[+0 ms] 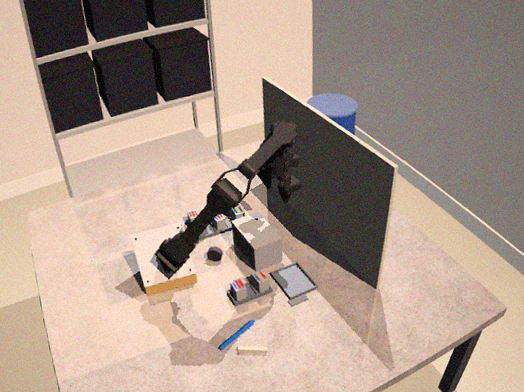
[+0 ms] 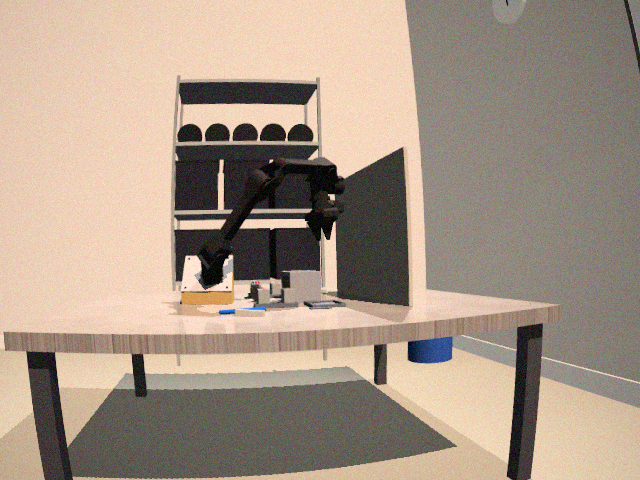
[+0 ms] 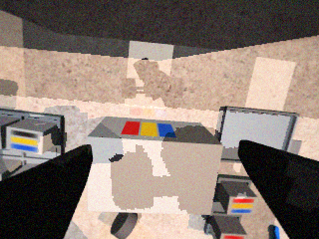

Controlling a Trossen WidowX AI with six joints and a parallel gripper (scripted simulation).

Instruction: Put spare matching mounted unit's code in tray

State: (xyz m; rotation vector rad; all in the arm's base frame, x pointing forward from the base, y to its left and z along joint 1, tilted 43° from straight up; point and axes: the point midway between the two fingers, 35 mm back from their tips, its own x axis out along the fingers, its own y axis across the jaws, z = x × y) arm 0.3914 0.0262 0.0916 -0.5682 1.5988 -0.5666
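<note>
Right now my gripper tip is 20 cm past the low grey holder, 19 cm above it and 14 cm to the left of it. The rest, counted from my gripper tip: tall dark panel: 15 cm ahead, 2 cm above, 1 cm to the right; then flat grey tray: 20 cm below, 18 cm to the right, 6 cm behind; then grey mounted unit: 15 cm below, 8 cm behind, 1 cm to the left.
</note>
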